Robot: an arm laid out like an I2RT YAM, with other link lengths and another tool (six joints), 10 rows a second.
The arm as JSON. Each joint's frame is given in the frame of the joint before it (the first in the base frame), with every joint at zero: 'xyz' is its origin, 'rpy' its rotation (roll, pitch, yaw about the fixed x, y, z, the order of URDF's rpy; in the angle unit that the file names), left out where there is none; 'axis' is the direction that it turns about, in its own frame. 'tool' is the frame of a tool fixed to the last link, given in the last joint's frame.
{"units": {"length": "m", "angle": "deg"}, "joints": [
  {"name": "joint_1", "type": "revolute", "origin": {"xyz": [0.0, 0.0, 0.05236]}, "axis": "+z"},
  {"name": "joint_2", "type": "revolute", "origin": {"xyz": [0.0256, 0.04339, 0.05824], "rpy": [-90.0, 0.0, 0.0]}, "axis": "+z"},
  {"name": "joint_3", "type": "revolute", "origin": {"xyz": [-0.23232, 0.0, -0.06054], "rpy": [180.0, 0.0, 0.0]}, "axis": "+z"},
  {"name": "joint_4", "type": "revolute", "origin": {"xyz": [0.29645, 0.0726, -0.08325]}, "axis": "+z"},
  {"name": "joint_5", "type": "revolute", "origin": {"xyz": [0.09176, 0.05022, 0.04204], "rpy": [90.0, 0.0, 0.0]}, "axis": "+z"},
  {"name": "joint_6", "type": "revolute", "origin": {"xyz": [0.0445, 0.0, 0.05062], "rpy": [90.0, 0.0, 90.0]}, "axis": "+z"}
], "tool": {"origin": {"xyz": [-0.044, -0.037, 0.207], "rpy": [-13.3, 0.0, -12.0]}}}
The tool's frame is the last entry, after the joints.
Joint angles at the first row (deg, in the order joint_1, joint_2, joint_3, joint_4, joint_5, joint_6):
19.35 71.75 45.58 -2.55 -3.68 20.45
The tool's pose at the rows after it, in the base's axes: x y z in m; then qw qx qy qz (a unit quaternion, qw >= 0):
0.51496 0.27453 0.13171 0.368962 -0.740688 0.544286 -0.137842
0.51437 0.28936 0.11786 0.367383 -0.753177 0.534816 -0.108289
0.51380 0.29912 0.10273 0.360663 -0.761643 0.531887 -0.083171
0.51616 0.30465 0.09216 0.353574 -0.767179 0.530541 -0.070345
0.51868 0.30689 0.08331 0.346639 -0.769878 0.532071 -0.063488
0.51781 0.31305 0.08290 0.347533 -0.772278 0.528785 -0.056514
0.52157 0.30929 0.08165 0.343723 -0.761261 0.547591 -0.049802
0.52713 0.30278 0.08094 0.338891 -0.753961 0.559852 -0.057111
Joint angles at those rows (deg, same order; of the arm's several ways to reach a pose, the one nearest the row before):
19.33 75.27 47.81 -3.64 -8.32 20.29
19.35 79.00 49.80 -3.81 -11.62 20.32
19.40 82.26 51.57 -4.51 -13.80 20.51
19.42 84.99 53.36 -5.10 -14.79 20.34
19.44 86.96 54.59 -5.52 -15.03 20.27
19.81 87.79 55.42 -5.76 -15.62 20.47
19.97 88.05 56.12 -6.79 -14.55 22.81
19.94 88.18 56.47 -7.09 -12.84 23.62

